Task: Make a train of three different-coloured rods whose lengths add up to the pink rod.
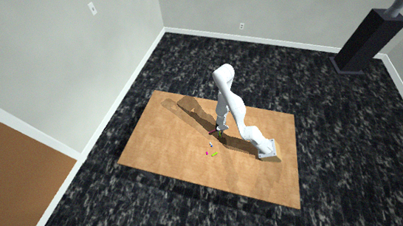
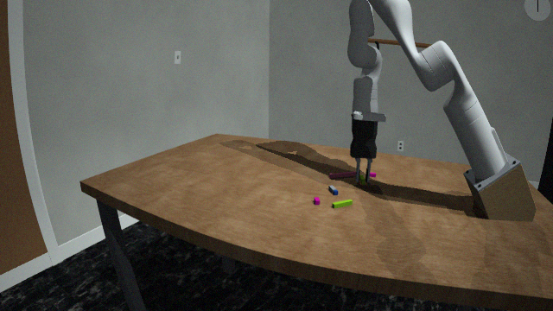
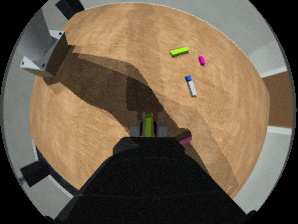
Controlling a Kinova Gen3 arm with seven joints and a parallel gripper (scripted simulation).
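Right now my hand is 80 mm short of the grey rod, 90 mm to the right of it and 10 mm above it. From my hand the other things lie so: blue rod 70 mm ahead, 110 mm to the left, 10 mm below; pink rod 60 mm ahead, 30 mm to the right, 10 mm below.
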